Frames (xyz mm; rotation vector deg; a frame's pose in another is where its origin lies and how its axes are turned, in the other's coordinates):
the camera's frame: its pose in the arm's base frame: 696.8 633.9 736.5 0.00 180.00 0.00
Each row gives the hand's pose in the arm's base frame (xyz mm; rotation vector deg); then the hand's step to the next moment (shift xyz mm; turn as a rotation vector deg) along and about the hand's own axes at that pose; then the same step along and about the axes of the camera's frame.
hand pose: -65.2 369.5 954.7 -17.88 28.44 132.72
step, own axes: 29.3 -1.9 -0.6 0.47 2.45 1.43
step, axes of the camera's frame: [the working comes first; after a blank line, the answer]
step, axes of the arm's base frame: -19.1 19.0 -11.6 -2.18 -0.69 1.75

19.1 19.0 11.6 2.18 -0.69 -1.75
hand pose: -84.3 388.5 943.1 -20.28 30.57 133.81
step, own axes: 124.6 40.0 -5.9 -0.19 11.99 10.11
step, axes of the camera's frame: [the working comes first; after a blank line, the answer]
step, axes of the arm's base frame: -116.1 42.8 -43.0 -9.19 -3.37 12.25

116.1 42.8 43.0 9.19 -3.37 -12.25
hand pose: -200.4 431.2 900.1 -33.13 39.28 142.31
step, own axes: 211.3 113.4 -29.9 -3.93 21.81 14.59
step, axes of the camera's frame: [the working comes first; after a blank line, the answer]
step, axes of the arm's base frame: -221.8 -29.1 -91.4 -12.91 -9.51 21.14

221.8 -29.1 91.4 12.91 -9.51 -21.14
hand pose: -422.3 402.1 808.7 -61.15 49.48 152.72
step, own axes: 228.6 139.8 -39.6 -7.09 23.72 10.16
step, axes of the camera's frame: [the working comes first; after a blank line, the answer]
step, axes of the arm's base frame: -191.6 -155.1 -112.3 -8.60 -13.32 21.56

191.6 -155.1 112.3 8.60 -13.32 -21.56
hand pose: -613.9 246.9 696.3 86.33 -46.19 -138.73
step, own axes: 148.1 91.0 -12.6 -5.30 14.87 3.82
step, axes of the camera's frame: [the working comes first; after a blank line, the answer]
step, axes of the arm's base frame: -70.6 -142.7 -70.9 -2.76 -8.89 13.31

70.6 -142.7 70.9 2.76 -8.89 -13.31
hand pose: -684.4 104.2 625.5 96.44 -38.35 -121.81
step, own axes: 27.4 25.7 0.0 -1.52 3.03 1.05
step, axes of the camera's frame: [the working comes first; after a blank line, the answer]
step, axes of the arm's base frame: -7.0 -36.1 -7.8 -0.72 -1.53 3.12

7.0 -36.1 7.8 0.72 -1.53 -3.12
